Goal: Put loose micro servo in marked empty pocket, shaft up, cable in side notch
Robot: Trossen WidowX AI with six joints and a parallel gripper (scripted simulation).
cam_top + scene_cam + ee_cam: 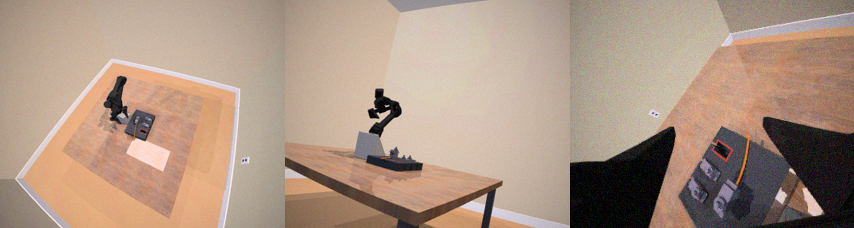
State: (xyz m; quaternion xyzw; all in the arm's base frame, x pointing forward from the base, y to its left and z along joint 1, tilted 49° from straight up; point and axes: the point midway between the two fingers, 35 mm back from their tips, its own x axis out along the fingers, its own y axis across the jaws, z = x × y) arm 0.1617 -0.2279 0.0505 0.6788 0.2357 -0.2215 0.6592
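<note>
My gripper tip is 30 mm short of the dark deck, 120 mm to the right of it and 290 mm above it.
</note>
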